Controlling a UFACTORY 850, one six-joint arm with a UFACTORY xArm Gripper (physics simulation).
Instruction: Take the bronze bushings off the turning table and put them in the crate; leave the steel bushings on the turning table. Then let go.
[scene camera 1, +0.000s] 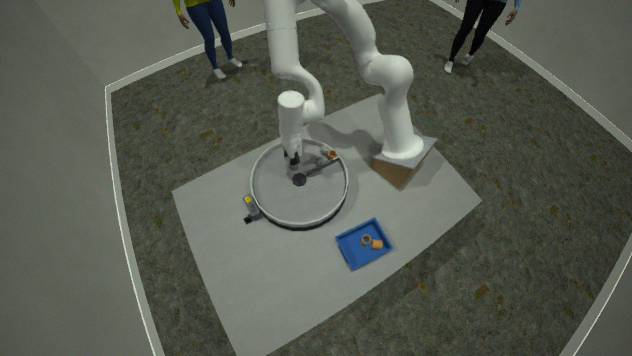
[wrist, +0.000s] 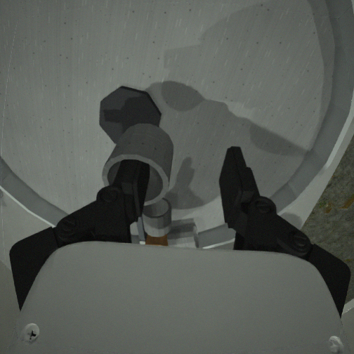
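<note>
My gripper (scene camera 1: 291, 157) (wrist: 186, 160) stands part-way open over the turning table (scene camera 1: 295, 206) (wrist: 55, 60). Nothing is between its fingers, but the left finger in the wrist view sits inside the bore of a grey steel bushing (scene camera 1: 293, 166) (wrist: 150, 142), which is tilted around it. A smaller steel bushing (wrist: 158, 217) and another lying one (wrist: 182, 231) show beyond the fingers, with a bronze bushing (scene camera 1: 332, 154) (wrist: 157, 241) near the table's rim. Two bronze bushings, one showing its hole (scene camera 1: 366, 235) and one on its side (scene camera 1: 377, 244), are in the blue crate (scene camera 1: 355, 256).
A dark hub (scene camera 1: 299, 179) (wrist: 117, 125) stands at the turning table's middle, and a dark bar (scene camera 1: 322, 167) reaches from near it towards the rim. A small grey device with a yellow top (scene camera 1: 248, 199) is beside the rim. The arm's base block (scene camera 1: 395, 172) stands at the right. Two people stand behind.
</note>
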